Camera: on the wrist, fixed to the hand. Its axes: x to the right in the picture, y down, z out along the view.
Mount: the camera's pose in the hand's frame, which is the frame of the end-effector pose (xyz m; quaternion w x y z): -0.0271 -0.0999 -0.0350 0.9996 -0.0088 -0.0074 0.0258
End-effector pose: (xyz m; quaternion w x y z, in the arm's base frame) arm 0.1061 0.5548 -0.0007 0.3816 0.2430 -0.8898 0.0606
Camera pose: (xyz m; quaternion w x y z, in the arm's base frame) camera 0.1927 0.4882 -0.0031 0.3754 0.2170 -0.8990 0.0608
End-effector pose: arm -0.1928 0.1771 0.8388 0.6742 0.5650 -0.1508 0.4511
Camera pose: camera -0.1406 0.2012 0.7459 0.6661 0.5583 -0.1743 0.4628
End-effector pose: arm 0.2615 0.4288 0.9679 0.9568 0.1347 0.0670 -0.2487
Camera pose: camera 0.1865 0.3675 0.9174 0.9645 0.1261 0.0586 -0.2243
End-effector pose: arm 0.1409 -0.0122 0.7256 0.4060 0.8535 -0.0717 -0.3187
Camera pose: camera 0.1270 0.0867 0.6813 0.4210 0.8454 -0.0939 -0.3150
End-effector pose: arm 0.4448 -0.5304 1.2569 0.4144 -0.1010 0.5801 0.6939
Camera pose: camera 0.5193 -0.5756 1.1909 0.3997 -0.0845 0.5733 0.7102
